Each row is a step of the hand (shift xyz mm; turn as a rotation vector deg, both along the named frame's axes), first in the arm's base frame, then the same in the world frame.
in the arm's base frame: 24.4 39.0 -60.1 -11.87 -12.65 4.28
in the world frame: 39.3 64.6 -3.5 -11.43 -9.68 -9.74
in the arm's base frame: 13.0 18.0 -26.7 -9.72 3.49 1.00
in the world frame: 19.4 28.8 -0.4 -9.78 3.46 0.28
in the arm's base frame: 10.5 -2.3 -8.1 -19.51 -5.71 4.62
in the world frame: 12.7 2.2 -3.7 -19.34 -3.72 -6.82
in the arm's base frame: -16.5 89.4 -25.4 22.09 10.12 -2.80
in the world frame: -15.1 82.9 42.5 20.77 5.07 11.88
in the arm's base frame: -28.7 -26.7 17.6 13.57 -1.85 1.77
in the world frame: -30.4 -25.7 -16.2 12.33 -4.93 3.79
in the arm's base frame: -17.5 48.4 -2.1 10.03 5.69 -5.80
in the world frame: -20.1 38.3 28.0 10.83 6.21 3.28
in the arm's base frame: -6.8 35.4 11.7 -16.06 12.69 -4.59
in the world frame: -13.4 17.8 30.7 -14.71 14.89 1.39
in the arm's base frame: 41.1 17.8 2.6 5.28 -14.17 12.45
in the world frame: 36.2 3.3 26.4 2.12 -19.46 -0.58
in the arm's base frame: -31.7 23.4 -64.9 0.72 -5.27 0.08
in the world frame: -10.4 67.0 -34.1 1.12 -3.86 -3.49
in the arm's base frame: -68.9 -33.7 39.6 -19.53 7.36 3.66
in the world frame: -74.8 -38.8 -18.8 -20.22 6.06 1.86
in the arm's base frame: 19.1 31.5 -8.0 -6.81 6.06 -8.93
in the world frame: 17.8 24.1 22.9 -3.99 11.64 -3.39
